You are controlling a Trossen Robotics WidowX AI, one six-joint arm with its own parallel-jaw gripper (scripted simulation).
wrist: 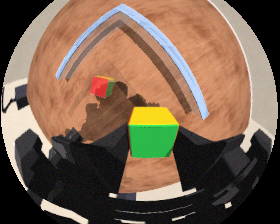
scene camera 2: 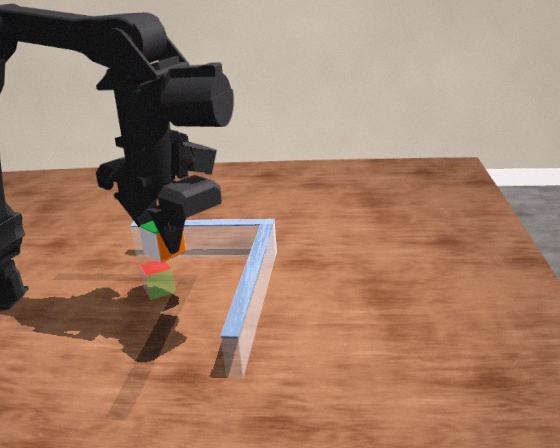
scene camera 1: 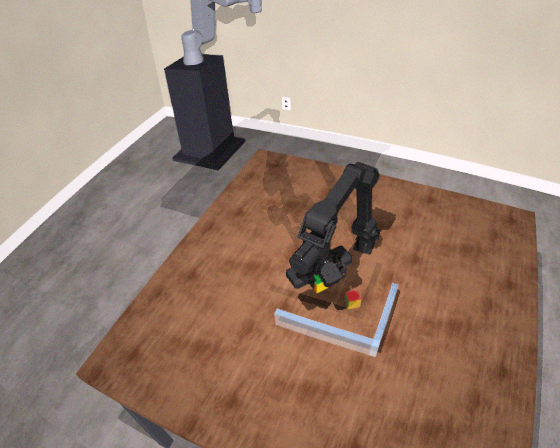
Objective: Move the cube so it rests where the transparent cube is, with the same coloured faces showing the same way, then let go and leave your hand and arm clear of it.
Labels:
my gripper: wrist 150,124; scene camera 2; scene camera 1
same spot on my gripper: [scene camera 1: 328,270] = [scene camera 2: 187,144]

